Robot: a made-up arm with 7 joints. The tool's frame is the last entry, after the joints.
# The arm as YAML. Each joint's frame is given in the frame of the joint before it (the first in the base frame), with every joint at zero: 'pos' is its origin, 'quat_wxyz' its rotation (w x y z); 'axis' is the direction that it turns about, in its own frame. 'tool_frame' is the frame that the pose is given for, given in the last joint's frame.
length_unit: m
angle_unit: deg
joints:
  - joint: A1
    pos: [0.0, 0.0, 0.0]
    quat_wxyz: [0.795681, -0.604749, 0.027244, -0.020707]
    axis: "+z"
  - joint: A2
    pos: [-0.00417, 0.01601, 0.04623]
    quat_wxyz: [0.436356, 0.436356, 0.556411, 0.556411]
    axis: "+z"
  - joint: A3
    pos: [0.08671, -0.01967, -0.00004]
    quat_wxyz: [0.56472, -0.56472, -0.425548, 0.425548]
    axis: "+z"
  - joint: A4
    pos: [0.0, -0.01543, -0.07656]
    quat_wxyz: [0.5, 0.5, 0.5, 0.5]
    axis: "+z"
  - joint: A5
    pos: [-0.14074, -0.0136, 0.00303]
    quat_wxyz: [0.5, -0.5, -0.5, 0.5]
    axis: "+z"
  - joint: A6
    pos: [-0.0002, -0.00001, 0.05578]
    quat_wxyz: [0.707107, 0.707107, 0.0, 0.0]
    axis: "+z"
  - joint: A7
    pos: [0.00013, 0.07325, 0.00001]
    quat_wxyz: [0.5, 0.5, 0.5, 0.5]
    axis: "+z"
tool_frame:
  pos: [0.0, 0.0, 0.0]
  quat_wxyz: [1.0, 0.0, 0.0, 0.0]
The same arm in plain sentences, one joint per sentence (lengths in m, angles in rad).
The arm has seven revolute joints in a row. What follows holds with every joint at zero, and every direction is one of the base frame's. Joint 1 lies at the same point as the base frame's origin and turns about the direction (0.068403, 0.961235, 0.26711). Joint 2 lies 0.001 m along -x and 0.049 m along +y and 0.003 m along -z from joint 1 and turns about the direction (0.968889, -0.0002, -0.247497). Joint 3 lies 0.022 m along -x and 0.005 m along +y and 0.086 m along -z from joint 2 and turns about the direction (0.247497, -0.0001, 0.968889). Joint 4 lies 0.004 m along -x and 0.078 m along -z from joint 3 and turns about the direction (0.0002, 1, 0). Joint 5 lies 0.133 m along +x and 0.003 m along +y and 0.048 m along -z from joint 4 and turns about the direction (0.968889, -0.0002, -0.247497). Joint 6 lies 0.054 m along +x and 0.014 m along -z from joint 5 and turns about the direction (0.0002, 1, 0). Joint 7 lies 0.071 m along +x and 0.018 m along -z from joint 6 and turns about the direction (0.247497, -0.0001, 0.968889). The tool frame, which is the frame that the pose is given for, lies at the same point as joint 7; its axes are the base frame's turned by roll 0, pitch 0.2501 and yaw -0.0002 rad (as in URDF: about the fixed x, then y, then z).
